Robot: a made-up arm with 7 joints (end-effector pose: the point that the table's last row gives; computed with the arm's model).
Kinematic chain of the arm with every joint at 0, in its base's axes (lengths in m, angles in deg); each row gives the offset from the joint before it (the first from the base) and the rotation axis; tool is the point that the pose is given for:
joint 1: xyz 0 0 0.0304 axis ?
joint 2: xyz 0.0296 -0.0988 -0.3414 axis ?
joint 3: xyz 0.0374 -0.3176 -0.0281 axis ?
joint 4: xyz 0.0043 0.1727 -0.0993 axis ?
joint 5: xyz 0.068 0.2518 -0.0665 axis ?
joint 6: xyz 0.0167 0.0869 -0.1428 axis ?
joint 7: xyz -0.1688 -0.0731 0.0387 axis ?
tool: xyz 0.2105 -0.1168 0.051
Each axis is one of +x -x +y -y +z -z.
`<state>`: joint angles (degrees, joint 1 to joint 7).
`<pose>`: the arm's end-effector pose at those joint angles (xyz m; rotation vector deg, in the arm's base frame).
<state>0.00 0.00 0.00 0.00 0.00 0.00 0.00</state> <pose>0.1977 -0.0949 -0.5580 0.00 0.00 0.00</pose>
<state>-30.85 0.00 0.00 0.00 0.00 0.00 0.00</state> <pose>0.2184 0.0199 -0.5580 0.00 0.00 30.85</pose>
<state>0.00 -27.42 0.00 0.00 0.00 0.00 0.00</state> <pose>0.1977 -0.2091 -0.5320 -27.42 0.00 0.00</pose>
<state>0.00 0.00 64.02 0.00 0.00 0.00 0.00</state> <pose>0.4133 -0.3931 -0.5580 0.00 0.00 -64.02</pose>
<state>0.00 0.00 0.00 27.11 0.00 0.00 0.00</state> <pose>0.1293 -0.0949 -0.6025 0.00 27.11 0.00</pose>
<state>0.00 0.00 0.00 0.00 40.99 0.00 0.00</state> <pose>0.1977 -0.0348 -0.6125 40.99 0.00 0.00</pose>
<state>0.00 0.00 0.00 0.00 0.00 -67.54 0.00</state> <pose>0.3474 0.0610 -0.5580 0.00 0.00 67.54</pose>
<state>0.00 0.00 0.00 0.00 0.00 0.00 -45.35</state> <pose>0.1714 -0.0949 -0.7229 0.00 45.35 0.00</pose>
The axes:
joint 1: -z
joint 2: +x
joint 3: -z
joint 4: +y
joint 5: +x
joint 6: -z
joint 7: -y

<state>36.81 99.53 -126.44 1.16 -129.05 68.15 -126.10</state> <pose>0.2228 0.0467 -0.7550 69.62 -49.72 -20.99</pose>
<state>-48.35 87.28 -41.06 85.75 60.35 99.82 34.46</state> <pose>-0.0544 -0.1701 -0.2393 -38.54 66.27 35.13</pose>
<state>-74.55 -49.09 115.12 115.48 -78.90 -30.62 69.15</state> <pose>0.7659 0.3012 -0.0086 12.78 3.83 51.13</pose>
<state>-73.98 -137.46 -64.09 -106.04 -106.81 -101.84 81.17</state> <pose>-0.2252 -0.3960 -0.3686 68.40 -2.02 -76.85</pose>
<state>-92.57 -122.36 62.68 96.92 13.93 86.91 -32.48</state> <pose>0.1309 0.4275 -0.3955 34.27 -4.08 -80.91</pose>
